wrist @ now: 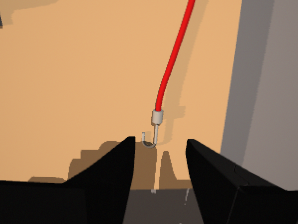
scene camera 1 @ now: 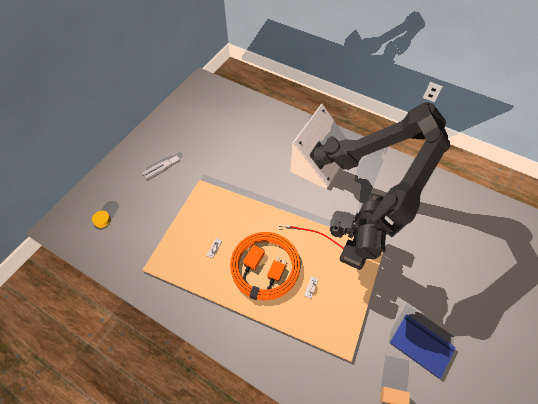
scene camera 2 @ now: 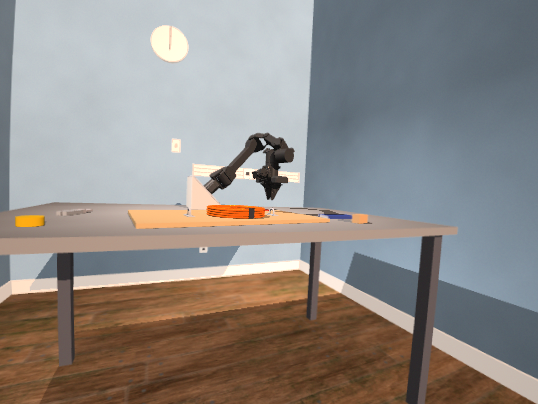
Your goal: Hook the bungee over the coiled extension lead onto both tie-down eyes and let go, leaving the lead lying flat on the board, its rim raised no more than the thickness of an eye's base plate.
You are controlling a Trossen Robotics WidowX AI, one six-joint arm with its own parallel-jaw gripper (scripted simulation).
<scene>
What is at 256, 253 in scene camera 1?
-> A coiled extension lead.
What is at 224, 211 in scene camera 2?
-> A coiled extension lead.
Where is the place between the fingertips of my gripper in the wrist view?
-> At 160, 144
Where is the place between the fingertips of my gripper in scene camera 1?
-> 356, 247
</scene>
